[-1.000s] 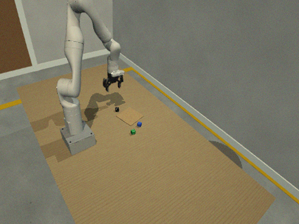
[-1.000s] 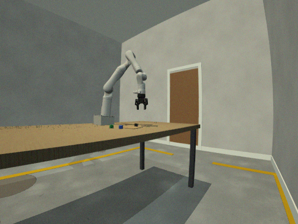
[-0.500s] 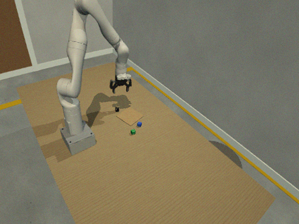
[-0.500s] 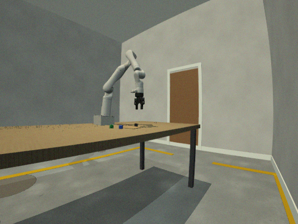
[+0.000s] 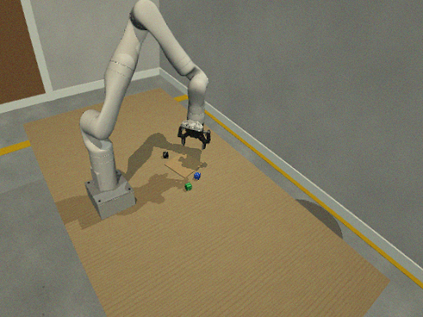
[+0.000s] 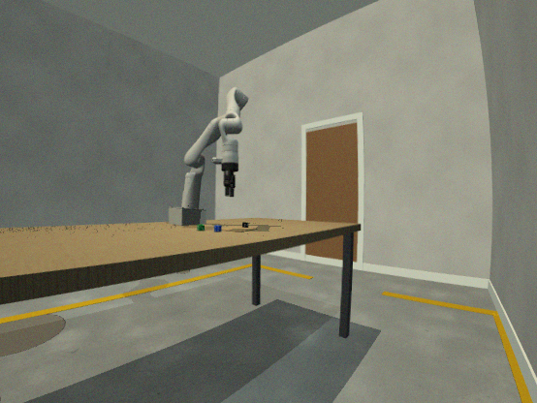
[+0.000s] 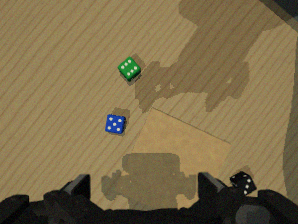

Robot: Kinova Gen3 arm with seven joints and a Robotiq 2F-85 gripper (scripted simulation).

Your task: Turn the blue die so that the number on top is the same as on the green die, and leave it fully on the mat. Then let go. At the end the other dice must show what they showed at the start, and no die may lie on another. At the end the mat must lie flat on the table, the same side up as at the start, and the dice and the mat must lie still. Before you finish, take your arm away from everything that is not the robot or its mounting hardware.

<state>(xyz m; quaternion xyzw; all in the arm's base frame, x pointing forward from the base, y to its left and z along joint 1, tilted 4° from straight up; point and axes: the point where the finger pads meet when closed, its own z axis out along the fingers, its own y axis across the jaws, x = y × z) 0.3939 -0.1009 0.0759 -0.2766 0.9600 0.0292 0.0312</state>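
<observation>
The blue die is 1 cm behind my hand, 6 cm to the right of it and 14 cm below it. Round my hand: black die 4 cm behind, 16 cm to the left, 14 cm below; green die 9 cm behind, 8 cm to the right, 14 cm below; tan mat 6 cm to the left, 15 cm below.
</observation>
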